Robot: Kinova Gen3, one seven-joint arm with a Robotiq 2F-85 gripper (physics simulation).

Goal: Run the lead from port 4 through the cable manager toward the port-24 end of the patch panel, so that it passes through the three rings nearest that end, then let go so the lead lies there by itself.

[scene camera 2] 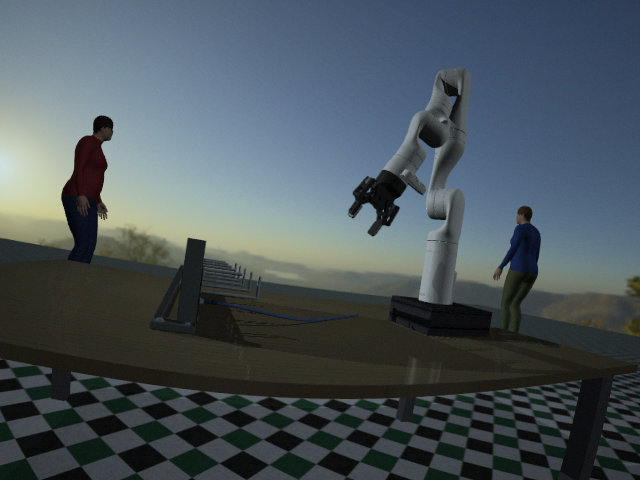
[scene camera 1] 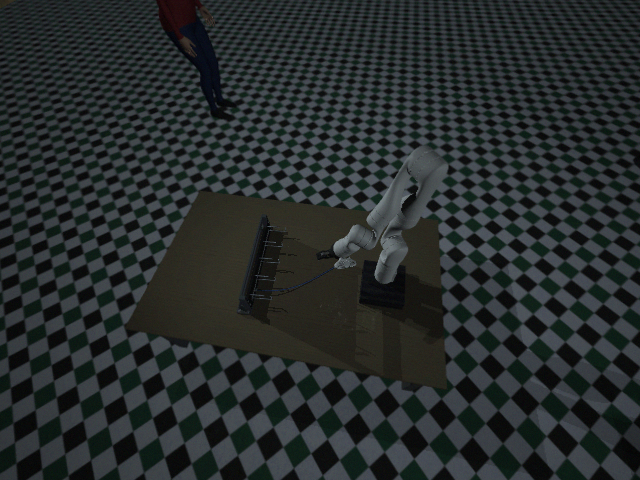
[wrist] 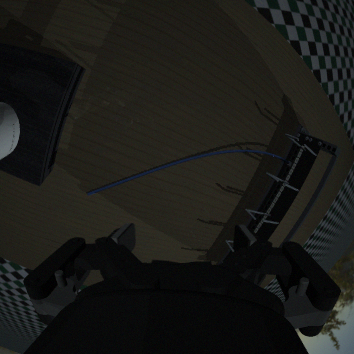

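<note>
The blue lead (scene camera 1: 310, 281) (scene camera 2: 305, 319) (wrist: 170, 164) comes out of the patch panel (scene camera 1: 254, 263) (scene camera 2: 191, 284) (wrist: 298, 176) near one end and curves away across the table towards the robot base. Its free end shows in the wrist view, well away from the panel; the arm covers it in scene camera 1. The thin rings of the cable manager, one (scene camera 2: 258, 289) nearest scene camera 2, stick out in a row from the panel's front. My gripper (scene camera 1: 317, 255) (scene camera 2: 362, 222) (wrist: 183, 235) is open and empty, high above the table and apart from lead and rings. Port numbers cannot be read.
The dark robot base (scene camera 1: 382, 297) (scene camera 2: 439, 317) (wrist: 35, 115) stands on the wooden table (scene camera 1: 206, 222) (scene camera 2: 310, 386) (wrist: 175, 90) beyond the lead's free end. A person in red (scene camera 1: 180, 20) (scene camera 2: 88, 170) and a person in blue (scene camera 2: 524, 248) stand beyond the table.
</note>
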